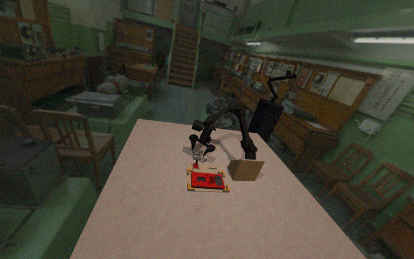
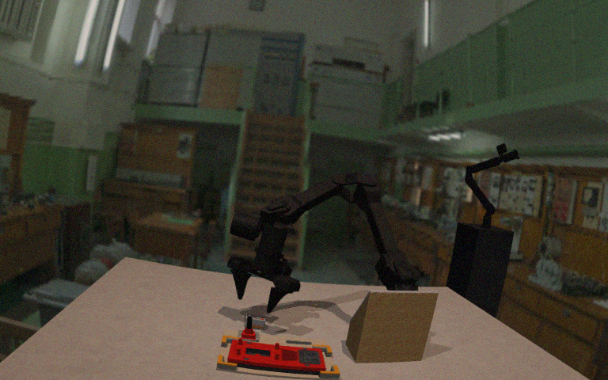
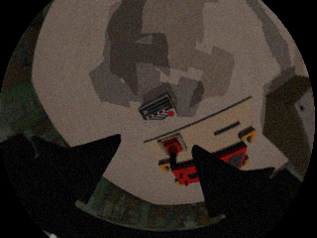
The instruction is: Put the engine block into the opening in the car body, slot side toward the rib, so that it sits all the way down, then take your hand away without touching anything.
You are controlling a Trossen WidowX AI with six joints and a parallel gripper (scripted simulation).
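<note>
Now: gripper tip 6 cm above the engine block, 3 cm to the left of it and 1 cm past it. Also, from my gripper tip: dark post 6 cm to the left, 3 cm below, 1 cm ahead.
</note>
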